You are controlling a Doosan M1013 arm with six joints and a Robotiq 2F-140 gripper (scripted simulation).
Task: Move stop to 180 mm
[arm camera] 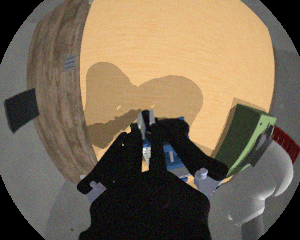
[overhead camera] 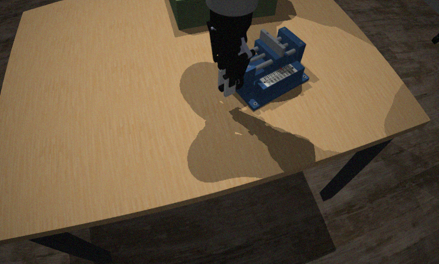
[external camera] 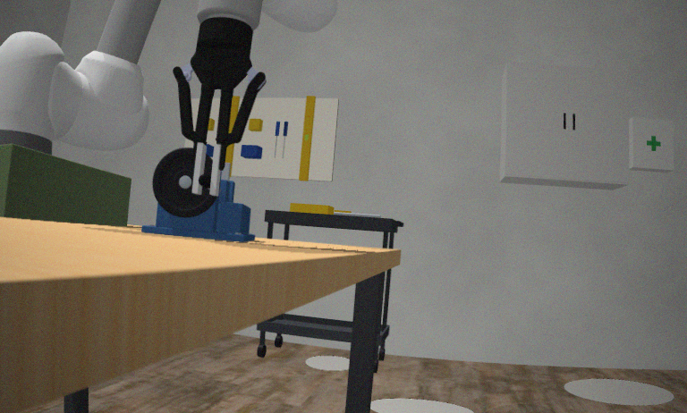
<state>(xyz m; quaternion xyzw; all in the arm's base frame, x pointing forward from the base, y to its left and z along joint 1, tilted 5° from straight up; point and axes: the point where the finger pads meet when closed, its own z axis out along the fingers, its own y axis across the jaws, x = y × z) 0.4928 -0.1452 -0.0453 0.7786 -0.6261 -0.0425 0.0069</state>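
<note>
The handwheel lies 1 cm behind my hand, 2 cm to the left of it and 2 cm below it. Round my hand: stop plate (6 cm behind, 15 cm to the left).
</note>
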